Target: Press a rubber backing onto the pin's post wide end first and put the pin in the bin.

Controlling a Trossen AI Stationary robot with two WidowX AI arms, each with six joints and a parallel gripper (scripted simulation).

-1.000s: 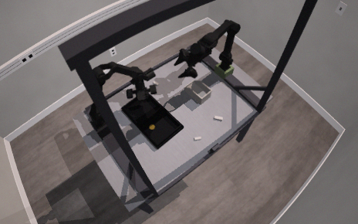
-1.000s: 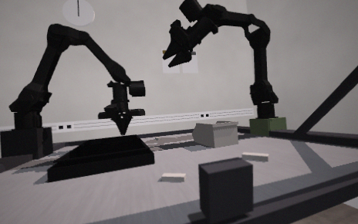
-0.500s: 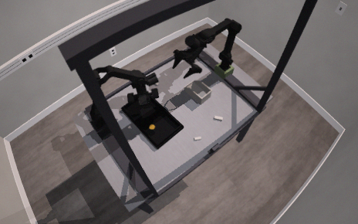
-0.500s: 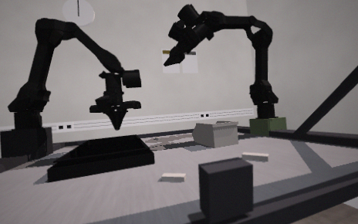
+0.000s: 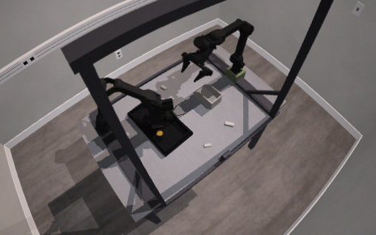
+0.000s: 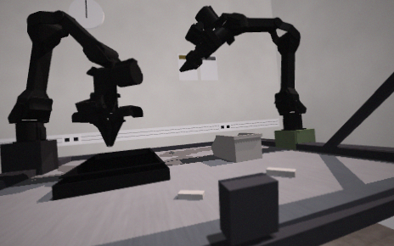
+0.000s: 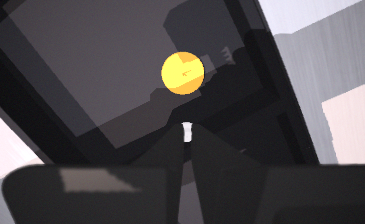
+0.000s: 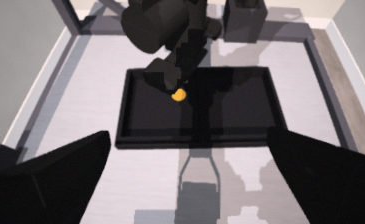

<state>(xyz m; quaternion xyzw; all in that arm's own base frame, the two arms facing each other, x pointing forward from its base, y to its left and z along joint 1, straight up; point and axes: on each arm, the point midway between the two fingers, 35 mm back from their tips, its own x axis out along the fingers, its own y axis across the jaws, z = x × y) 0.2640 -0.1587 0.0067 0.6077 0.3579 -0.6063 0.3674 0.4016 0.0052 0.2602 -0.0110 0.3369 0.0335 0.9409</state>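
My left hand is 20 mm past the pin and 100 mm above it. Also, from my left hand: light grey bin: 60 mm ahead, 370 mm to the right, 70 mm below; rubber backing: 30 mm below; black tray: 40 mm ahead, 20 mm to the right, 90 mm below.
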